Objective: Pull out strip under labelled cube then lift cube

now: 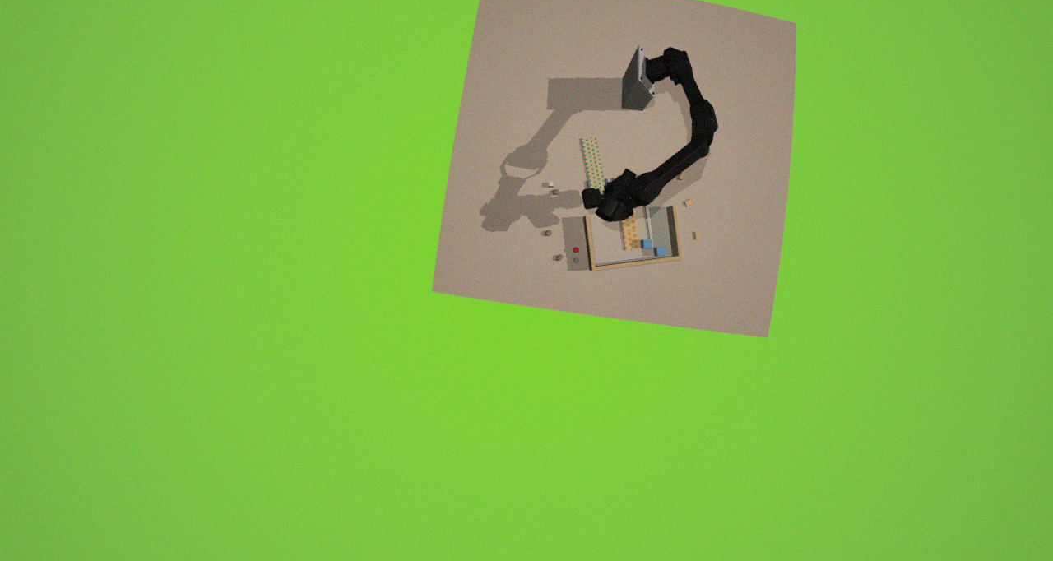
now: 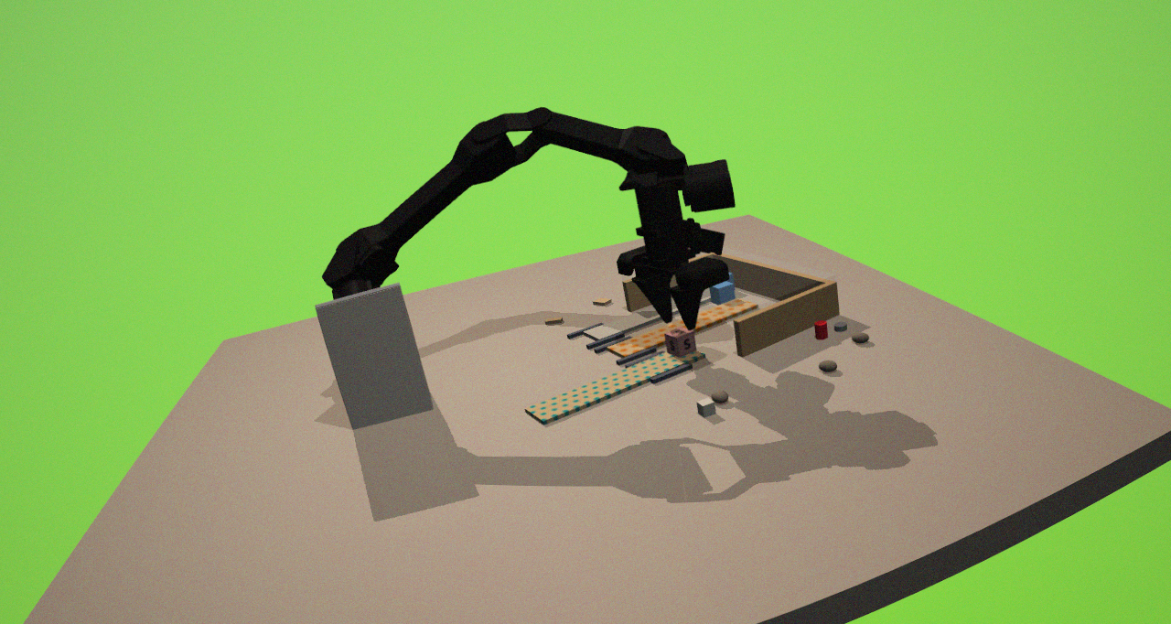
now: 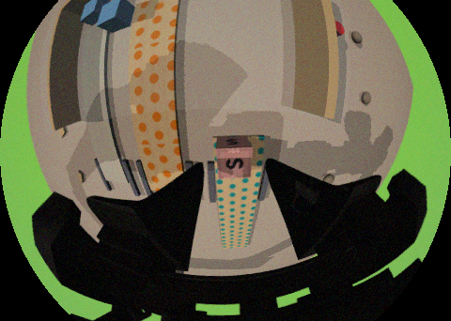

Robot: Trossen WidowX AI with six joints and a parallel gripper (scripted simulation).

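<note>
Now: the labelled cube 20 mm below my gripper tip. From my gripper tip the other things lie so: red cylinder 180 mm ahead, 90 mm to the right, 30 mm below.
</note>
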